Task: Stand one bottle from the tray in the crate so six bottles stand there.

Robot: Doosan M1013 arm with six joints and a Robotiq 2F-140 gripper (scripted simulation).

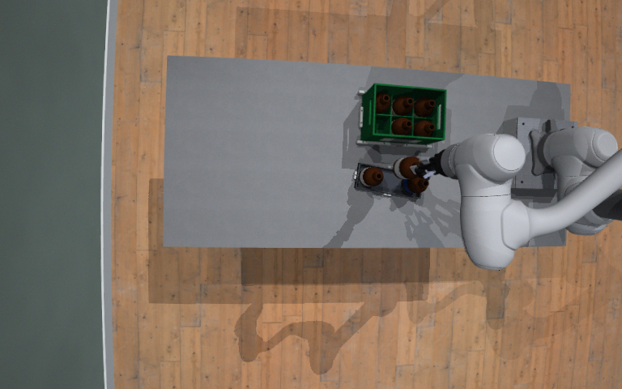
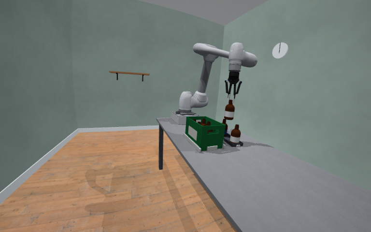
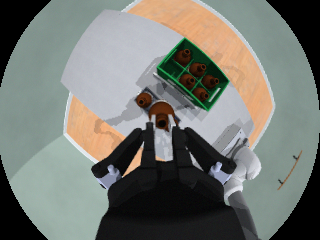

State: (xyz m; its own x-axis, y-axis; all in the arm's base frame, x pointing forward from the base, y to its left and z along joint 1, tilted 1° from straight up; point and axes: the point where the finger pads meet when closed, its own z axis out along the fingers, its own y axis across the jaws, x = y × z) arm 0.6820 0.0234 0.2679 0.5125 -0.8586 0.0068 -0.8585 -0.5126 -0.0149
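The brown bottle lies 9 cm below my hand. Round my hand: green crate 5 cm behind, 20 cm to the right, 27 cm below; then dark tray 1 cm behind, 4 cm to the left, 34 cm below.
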